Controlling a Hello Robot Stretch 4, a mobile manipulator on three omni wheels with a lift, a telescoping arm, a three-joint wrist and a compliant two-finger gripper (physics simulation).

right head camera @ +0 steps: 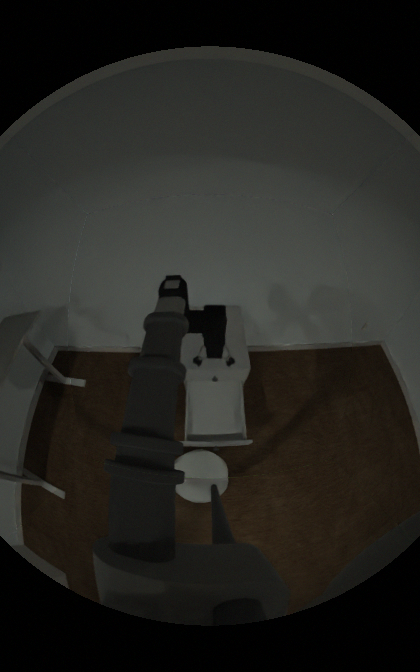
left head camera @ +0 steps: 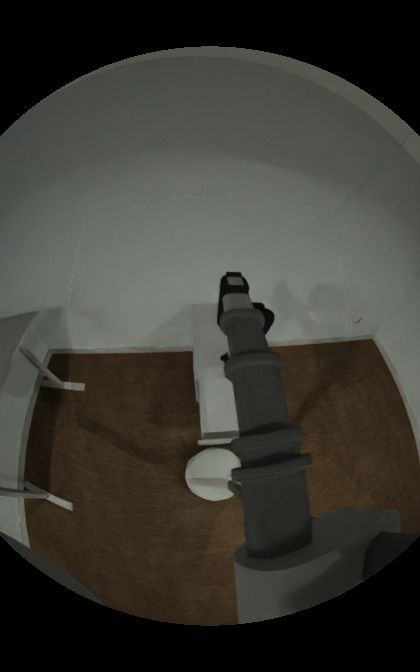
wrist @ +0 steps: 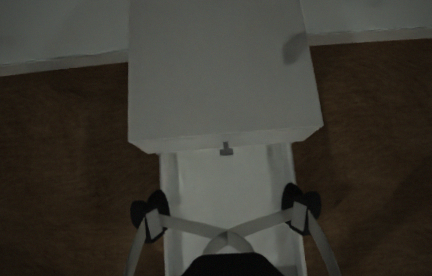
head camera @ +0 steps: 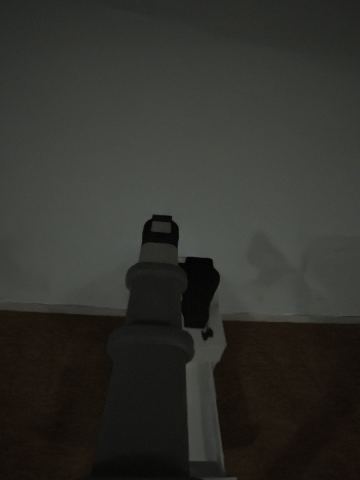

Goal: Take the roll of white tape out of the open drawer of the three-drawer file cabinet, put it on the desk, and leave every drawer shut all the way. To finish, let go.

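The white file cabinet (head camera: 216, 347) (left head camera: 207, 335) (right head camera: 237, 330) (wrist: 215, 65) stands against the wall. One drawer (head camera: 202, 400) (left head camera: 217, 405) (right head camera: 215, 410) (wrist: 225, 185) is pulled far out towards me; which of the three it is I cannot tell. No tape shows in the part of its inside that I see. My gripper (right head camera: 214, 360) (wrist: 225, 203) is open, with nothing between its fingers. It hangs above the cabinet's front edge and the open drawer in these views. The desk (left head camera: 12, 340) (right head camera: 15, 340) shows in part at the far left. The roll of white tape does not show in any view.
A white round disc (left head camera: 212, 472) (right head camera: 200, 475) lies low in front of the drawer's front panel. My long dark arm (head camera: 150, 390) (left head camera: 265, 425) (right head camera: 150, 425) hides part of the cabinet and floor. Desk legs (left head camera: 42, 365) (right head camera: 45, 362) stand at the left. The wall is close behind the cabinet.
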